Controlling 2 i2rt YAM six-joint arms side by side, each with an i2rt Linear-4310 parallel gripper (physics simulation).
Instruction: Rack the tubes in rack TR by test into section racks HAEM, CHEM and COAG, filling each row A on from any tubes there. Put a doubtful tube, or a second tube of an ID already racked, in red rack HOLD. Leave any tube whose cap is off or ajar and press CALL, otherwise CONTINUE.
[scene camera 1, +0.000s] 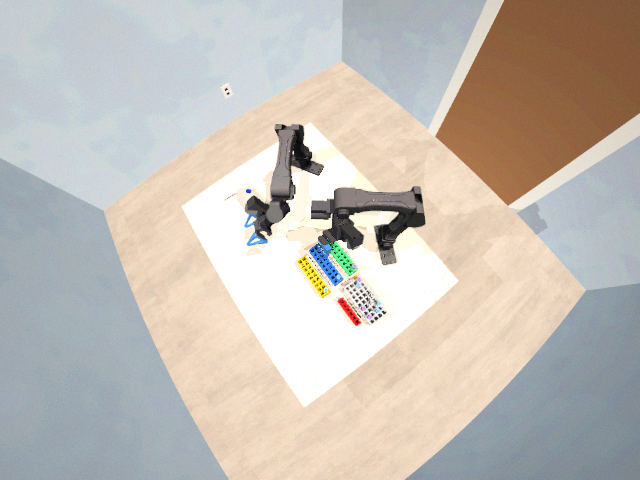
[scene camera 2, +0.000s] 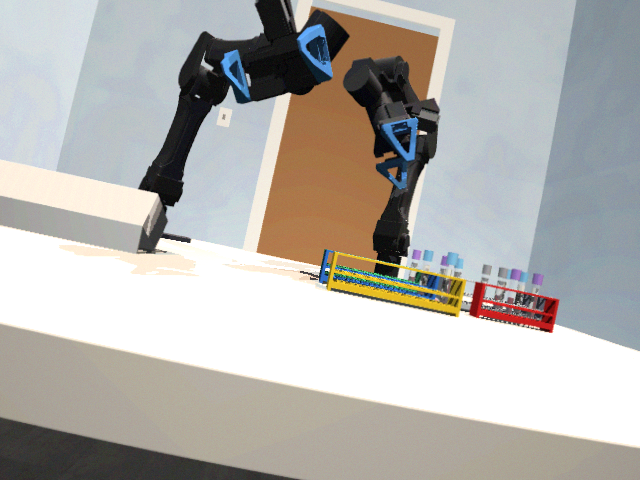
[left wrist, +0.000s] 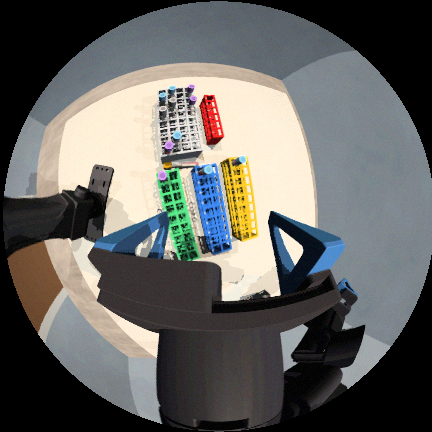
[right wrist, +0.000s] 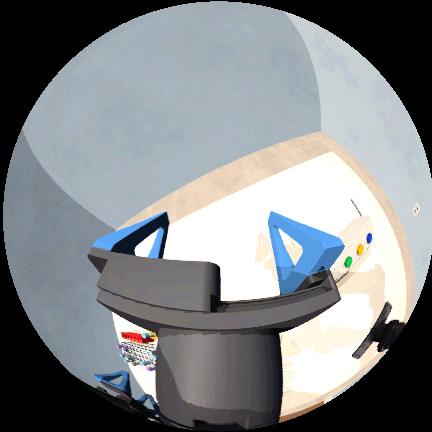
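Where they show: left gripper, fingertip midpoint: (scene camera 1: 337, 252) (scene camera 2: 406, 175) (left wrist: 218, 216); right gripper, fingertip midpoint: (scene camera 1: 246, 236) (scene camera 2: 260, 57) (right wrist: 217, 216); left arm's base at its link origin: (scene camera 1: 385, 244) (left wrist: 95, 204); right arm's base at its link origin: (scene camera 1: 305, 164).
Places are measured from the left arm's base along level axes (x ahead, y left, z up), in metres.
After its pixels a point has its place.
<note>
Grey rack TR (left wrist: 181, 155) {y 0.156, x 0.198, z 0.034 m} holds several upright tubes with light-blue (left wrist: 177, 135) {y 0.175, x 0.177, z 0.094 m}, purple (left wrist: 169, 145) {y 0.152, x 0.170, z 0.094 m} and grey (left wrist: 162, 108) {y 0.228, x 0.124, z 0.094 m} tops; cap fit and labels are too small to judge. The green rack (left wrist: 187, 212) {y 0.040, x 0.242, z 0.057 m} has one purple-capped tube (left wrist: 162, 175) {y 0.095, x 0.176, z 0.094 m}. The blue rack (left wrist: 200, 197) {y 0.076, x 0.260, z 0.057 m} and yellow rack (left wrist: 231, 197) {y 0.097, x 0.338, z 0.030 m} each have one light-blue-capped tube at the end nearest TR. Red rack HOLD (scene camera 1: 348, 311) {y 0.277, x 0.231, z 0.008 m} (scene camera 2: 476, 299) {y 0.220, x 0.261, z 0.028 m} shows no tube. My left gripper (left wrist: 218, 216) {y 0.058, x 0.244, z 0.226 m} (scene camera 2: 406, 173) {y 0.058, x 0.244, z 0.226 m} is open and empty, high by the green and blue racks. My right gripper (right wrist: 217, 216) {y -0.057, x 0.581, z 0.261 m} (scene camera 2: 286, 91) is open and empty, high at picture left.
A pale button box (right wrist: 357, 235) {y -0.322, x 0.626, z 0.079 m} with green (right wrist: 348, 262) {y -0.289, x 0.568, z 0.069 m}, orange (right wrist: 360, 249) {y -0.333, x 0.594, z 0.069 m} and blue (right wrist: 369, 238) {y -0.376, x 0.618, z 0.069 m} buttons stands near my right arm. A slim pinkish item with an orange end (left wrist: 167, 165) {y 0.130, x 0.174, z 0.015 m} lies between TR and the coloured racks. The red rack stands close beside TR.
</note>
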